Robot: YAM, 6 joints.
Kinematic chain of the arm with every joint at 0, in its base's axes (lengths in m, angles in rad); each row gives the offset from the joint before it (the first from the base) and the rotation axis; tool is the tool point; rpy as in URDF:
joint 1: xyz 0 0 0.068 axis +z
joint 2: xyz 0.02 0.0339 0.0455 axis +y
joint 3: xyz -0.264 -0.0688 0 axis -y
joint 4: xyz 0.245 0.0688 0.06 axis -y
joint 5: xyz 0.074 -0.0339 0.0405 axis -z
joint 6: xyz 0.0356 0 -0.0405 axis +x
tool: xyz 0 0 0 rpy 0 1.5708 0
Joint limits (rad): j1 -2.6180..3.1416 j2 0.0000..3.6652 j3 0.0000..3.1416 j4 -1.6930..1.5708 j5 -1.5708..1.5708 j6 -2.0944..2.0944
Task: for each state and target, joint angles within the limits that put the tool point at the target. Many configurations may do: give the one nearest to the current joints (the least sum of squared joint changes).
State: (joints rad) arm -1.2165 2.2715 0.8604 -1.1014 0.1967 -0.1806
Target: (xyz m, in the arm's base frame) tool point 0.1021 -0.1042 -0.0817
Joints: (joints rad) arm -0.7752 2.7679 0.8854 -0.8852 0.0834 -0.1806
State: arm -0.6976 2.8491 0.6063 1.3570 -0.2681 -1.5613
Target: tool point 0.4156 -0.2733 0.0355
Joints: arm -0.5988 2.6416 1.4063 1.2999 -0.2417 -1.5613
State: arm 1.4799 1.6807 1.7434 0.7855 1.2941 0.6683
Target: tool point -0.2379 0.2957 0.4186
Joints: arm 2.3394 1.7008 1.4675 0.7600 1.3238 0.6683
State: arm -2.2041 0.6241 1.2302 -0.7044 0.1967 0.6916
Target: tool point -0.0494 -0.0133 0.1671
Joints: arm -2.6031 0.4054 0.3778 -1.3043 0.4017 0.6916
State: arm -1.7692 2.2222 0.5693 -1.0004 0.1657 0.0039
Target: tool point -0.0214 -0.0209 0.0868
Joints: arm -1.9318 2.2055 0.2250 -1.2483 0.3630 0.0039
